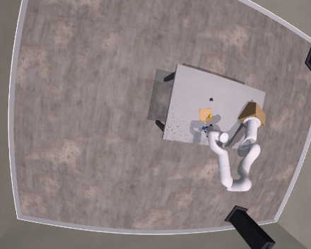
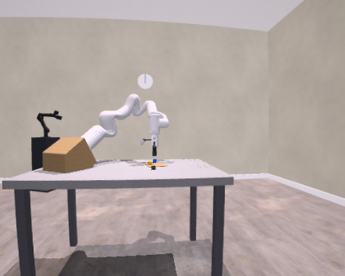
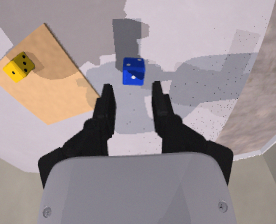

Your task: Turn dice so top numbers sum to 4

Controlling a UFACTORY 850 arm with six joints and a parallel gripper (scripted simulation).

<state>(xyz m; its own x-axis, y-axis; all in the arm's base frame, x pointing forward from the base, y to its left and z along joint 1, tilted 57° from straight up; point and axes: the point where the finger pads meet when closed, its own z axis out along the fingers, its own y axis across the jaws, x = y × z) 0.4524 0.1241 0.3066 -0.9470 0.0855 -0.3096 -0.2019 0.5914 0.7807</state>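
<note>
My gripper is now 6 cm above the blue die. From my hand the other things lie so: yellow die: 15 cm to the right, 6 cm below; tan mat: 13 cm to the right, 7 cm below, 5 cm ahead; black die: 30 cm to the right, 8 cm ahead, 6 cm below.
</note>
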